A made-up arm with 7 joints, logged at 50 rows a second.
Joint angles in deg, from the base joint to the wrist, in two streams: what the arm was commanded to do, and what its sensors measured. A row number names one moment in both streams.
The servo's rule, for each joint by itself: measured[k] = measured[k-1] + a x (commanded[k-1-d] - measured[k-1]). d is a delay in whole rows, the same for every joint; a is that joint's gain. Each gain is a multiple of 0.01, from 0.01 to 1. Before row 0 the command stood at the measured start. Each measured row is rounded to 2 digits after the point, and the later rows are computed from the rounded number. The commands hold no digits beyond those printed.
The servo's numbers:
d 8
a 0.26 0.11 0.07 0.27 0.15 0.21 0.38
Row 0, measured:
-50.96 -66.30 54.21 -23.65 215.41 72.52 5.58
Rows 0 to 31, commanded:
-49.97 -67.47 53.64 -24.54 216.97 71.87 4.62
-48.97 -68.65 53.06 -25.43 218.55 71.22 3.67
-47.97 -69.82 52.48 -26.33 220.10 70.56 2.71
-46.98 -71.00 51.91 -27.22 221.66 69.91 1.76
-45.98 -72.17 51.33 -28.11 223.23 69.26 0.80
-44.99 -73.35 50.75 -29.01 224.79 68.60 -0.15
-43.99 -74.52 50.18 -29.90 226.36 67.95 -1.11
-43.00 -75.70 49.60 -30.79 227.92 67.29 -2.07
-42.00 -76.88 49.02 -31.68 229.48 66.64 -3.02
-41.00 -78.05 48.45 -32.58 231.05 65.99 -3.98
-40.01 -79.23 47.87 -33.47 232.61 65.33 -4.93
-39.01 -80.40 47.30 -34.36 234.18 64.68 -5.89
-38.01 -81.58 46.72 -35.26 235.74 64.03 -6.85
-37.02 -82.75 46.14 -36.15 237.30 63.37 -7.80
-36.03 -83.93 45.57 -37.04 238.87 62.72 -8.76
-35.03 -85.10 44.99 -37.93 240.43 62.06 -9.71
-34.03 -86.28 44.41 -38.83 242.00 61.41 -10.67
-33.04 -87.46 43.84 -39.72 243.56 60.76 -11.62
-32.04 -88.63 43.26 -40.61 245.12 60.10 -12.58
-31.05 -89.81 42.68 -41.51 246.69 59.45 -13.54
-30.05 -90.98 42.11 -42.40 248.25 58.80 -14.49
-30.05 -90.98 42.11 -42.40 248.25 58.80 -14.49
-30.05 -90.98 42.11 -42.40 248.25 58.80 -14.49
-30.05 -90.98 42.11 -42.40 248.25 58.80 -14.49
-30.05 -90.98 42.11 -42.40 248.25 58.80 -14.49
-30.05 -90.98 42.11 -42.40 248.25 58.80 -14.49
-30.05 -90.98 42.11 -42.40 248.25 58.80 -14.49
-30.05 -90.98 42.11 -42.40 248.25 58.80 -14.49
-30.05 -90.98 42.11 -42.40 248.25 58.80 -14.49
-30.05 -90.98 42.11 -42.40 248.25 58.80 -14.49
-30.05 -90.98 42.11 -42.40 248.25 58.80 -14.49
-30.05 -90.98 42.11 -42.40 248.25 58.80 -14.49
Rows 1 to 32, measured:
-50.96 -66.30 54.21 -23.65 215.41 72.52 5.58
-50.96 -66.30 54.21 -23.65 215.41 72.52 5.58
-50.96 -66.30 54.21 -23.65 215.41 72.52 5.58
-50.96 -66.30 54.21 -23.65 215.41 72.52 5.58
-50.96 -66.30 54.21 -23.65 215.41 72.52 5.58
-50.96 -66.30 54.21 -23.65 215.41 72.52 5.58
-50.96 -66.30 54.21 -23.65 215.41 72.52 5.58
-50.96 -66.30 54.21 -23.65 215.41 72.52 5.58
-50.70 -66.43 54.17 -23.89 215.64 72.38 5.22
-50.25 -66.67 54.09 -24.31 216.08 72.14 4.63
-49.66 -67.02 53.98 -24.86 216.68 71.81 3.90
-48.96 -67.46 53.84 -25.50 217.43 71.41 3.09
-48.19 -67.98 53.66 -26.20 218.30 70.96 2.22
-47.36 -68.57 53.46 -26.96 219.27 70.46 1.32
-46.48 -69.22 53.23 -27.75 220.33 69.93 0.40
-45.58 -69.93 52.98 -28.57 221.47 69.38 -0.54
-44.65 -70.69 52.70 -29.41 222.67 68.80 -1.48
-43.70 -71.50 52.40 -30.27 223.93 68.21 -2.43
-42.74 -72.35 52.08 -31.13 225.23 67.61 -3.38
-41.77 -73.24 51.75 -32.00 226.57 66.99 -4.33
-40.79 -74.16 51.40 -32.88 227.95 66.37 -5.29
-39.81 -75.10 51.03 -33.76 229.35 65.74 -6.24
-38.83 -76.07 50.65 -34.65 230.78 65.11 -7.20
-37.84 -77.06 50.25 -35.54 232.23 64.47 -8.15
-36.85 -78.07 49.84 -36.43 233.70 63.83 -9.11
-35.86 -79.10 49.42 -37.32 235.18 63.19 -10.06
-34.87 -80.15 48.99 -38.21 236.67 62.54 -11.02
-33.88 -81.21 48.55 -39.10 238.17 61.89 -11.98
-32.88 -82.28 48.10 -39.99 239.68 61.24 -12.93
-32.14 -83.24 47.68 -40.64 240.97 60.73 -13.52
-31.60 -84.09 47.29 -41.12 242.06 60.32 -13.89
-31.20 -84.85 46.93 -41.47 242.99 60.00 -14.12

